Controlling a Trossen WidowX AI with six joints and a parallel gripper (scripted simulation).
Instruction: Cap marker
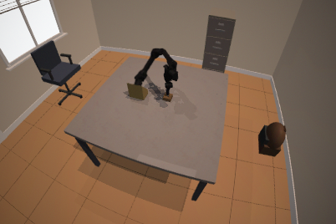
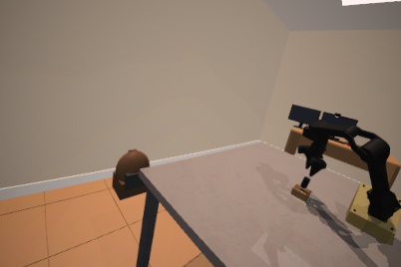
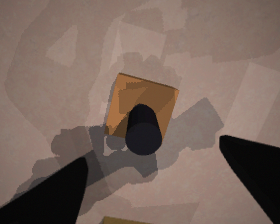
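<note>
Now: gripper tip 5 cm above the dark cap. Round my gripper tip: holder block (12 cm below).
</note>
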